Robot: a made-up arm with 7 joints.
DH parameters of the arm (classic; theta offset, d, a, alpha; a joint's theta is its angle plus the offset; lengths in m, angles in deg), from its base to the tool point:
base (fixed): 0 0.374 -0.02 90
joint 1: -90 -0.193 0.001 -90
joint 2: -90 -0.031 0.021 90
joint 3: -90 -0.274 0.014 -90
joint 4: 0 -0.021 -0.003 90
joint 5: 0 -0.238 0.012 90
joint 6: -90 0.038 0.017 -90
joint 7: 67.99 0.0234 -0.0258 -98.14
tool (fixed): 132.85 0.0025 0 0
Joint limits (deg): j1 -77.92..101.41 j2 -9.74..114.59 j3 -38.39..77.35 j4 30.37..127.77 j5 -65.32..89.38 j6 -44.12..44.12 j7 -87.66..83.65
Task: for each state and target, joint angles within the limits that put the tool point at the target. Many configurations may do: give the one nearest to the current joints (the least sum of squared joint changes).
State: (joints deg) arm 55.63 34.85 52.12 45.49 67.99 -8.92 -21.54
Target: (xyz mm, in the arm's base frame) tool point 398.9 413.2 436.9
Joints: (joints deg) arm 88.43 18.85 40.83 53.22 73.38 -9.50 -22.19
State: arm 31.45 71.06 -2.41 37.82 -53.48 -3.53 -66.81
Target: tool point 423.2 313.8 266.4
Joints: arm 61.19 16.29 -22.86 36.45 -54.29 -10.07 -68.35
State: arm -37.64 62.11 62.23 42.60 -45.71 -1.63 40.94
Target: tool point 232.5 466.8 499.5
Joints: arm -52.21 99.92 51.78 73.07 -53.99 -4.56 41.50
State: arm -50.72 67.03 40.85 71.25 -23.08 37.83 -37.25
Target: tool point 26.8 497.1 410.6
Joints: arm -44.94 62.99 59.10 96.65 -29.28 41.02 -36.76
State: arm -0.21 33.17 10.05 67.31 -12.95 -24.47 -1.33
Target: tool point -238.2 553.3 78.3
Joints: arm -39.54 34.12 23.88 30.37 -2.33 -25.45 2.38
